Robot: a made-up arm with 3 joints.
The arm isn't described. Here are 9 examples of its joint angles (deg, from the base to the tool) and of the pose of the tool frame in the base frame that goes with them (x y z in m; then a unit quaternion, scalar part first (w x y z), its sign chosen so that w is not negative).
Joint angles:
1: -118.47 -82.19 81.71
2: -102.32 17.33 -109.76
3: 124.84 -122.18 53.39
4: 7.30 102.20 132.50
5: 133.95 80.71 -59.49
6: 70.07 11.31 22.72
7: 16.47 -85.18 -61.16
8: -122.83 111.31 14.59
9: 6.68 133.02 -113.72
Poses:
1: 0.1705 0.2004 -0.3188 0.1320 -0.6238 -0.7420 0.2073
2: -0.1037 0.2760 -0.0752 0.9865 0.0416 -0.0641 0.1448
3: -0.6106 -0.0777 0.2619 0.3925 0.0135 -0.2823 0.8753
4: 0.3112 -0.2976 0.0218 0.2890 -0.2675 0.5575 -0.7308
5: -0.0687 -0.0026 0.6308 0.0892 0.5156 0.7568 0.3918
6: 0.2446 0.2687 0.5584 0.9114 -0.0680 -0.3996 -0.0714
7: 0.2266 0.0050 0.6980 0.5736 0.6259 -0.4615 -0.2573
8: -0.3947 -0.2671 -0.0635 0.2048 -0.4839 0.5257 0.6690
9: 0.2929 -0.2950 0.0819 0.1981 -0.5453 -0.3459 0.7374
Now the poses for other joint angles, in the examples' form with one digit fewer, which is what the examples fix.
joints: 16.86 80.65 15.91
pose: 0.489 -0.097 0.058 0.762 -0.621 -0.006 -0.183
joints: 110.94 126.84 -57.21
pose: 0.035 -0.259 0.598 0.046 -0.798 -0.445 -0.404
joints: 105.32 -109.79 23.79
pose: -0.543 -0.037 0.486 0.436 0.351 -0.376 0.739
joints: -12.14 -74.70 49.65
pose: 0.478 0.208 0.466 0.682 0.574 0.408 0.195
